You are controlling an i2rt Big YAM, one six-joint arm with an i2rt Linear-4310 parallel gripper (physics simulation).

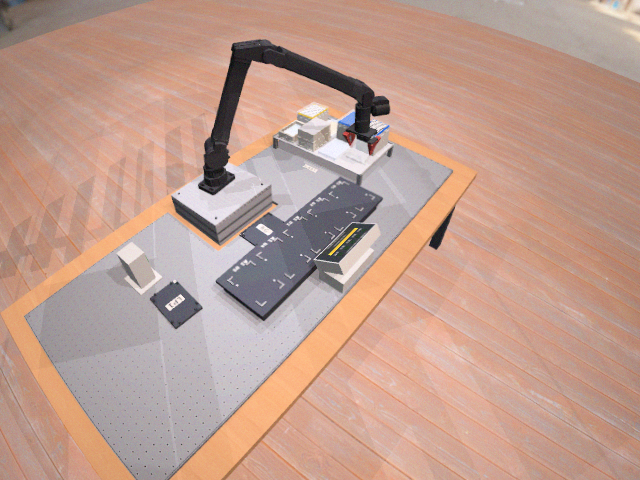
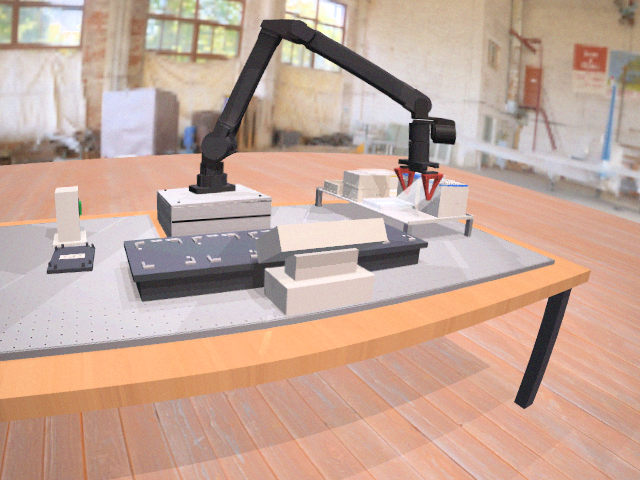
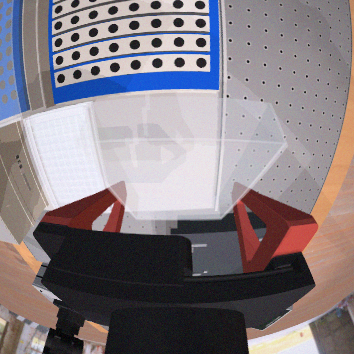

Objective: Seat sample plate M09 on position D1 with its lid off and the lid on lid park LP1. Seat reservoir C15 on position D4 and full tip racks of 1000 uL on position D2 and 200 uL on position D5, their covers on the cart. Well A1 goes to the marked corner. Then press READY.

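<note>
My gripper (image 1: 361, 148) (image 2: 417, 195) (image 3: 178, 187) points down low over the cart (image 1: 357, 171) (image 2: 406, 227). It is shut on a clear tip rack cover (image 3: 252, 125), beside an open rack (image 1: 382, 132) (image 2: 453, 201) (image 3: 135, 65) with a blue rim and black holes. Whether the cover touches the cart is hard to tell. A second blue rack (image 1: 347, 119) (image 3: 10, 60) stands beyond. A yellow-rimmed rack (image 1: 312, 111) is at the cart's back. A white gridded plate (image 3: 65, 150) lies left of the cover. The dark deck (image 1: 302, 245) (image 2: 206, 271) bears corner brackets and no labware. Lid park LP1 (image 1: 175, 303) (image 2: 71, 260) holds no lid.
Beige boxes (image 1: 313, 135) (image 2: 367, 184) stand on the cart left of the gripper. A display console (image 1: 347, 246) (image 2: 320, 240) stands at the deck's front edge. A beige post (image 1: 136, 263) (image 2: 67, 211) with a green button stands near LP1. Another dark labelled pad (image 1: 263, 219) adjoins the deck.
</note>
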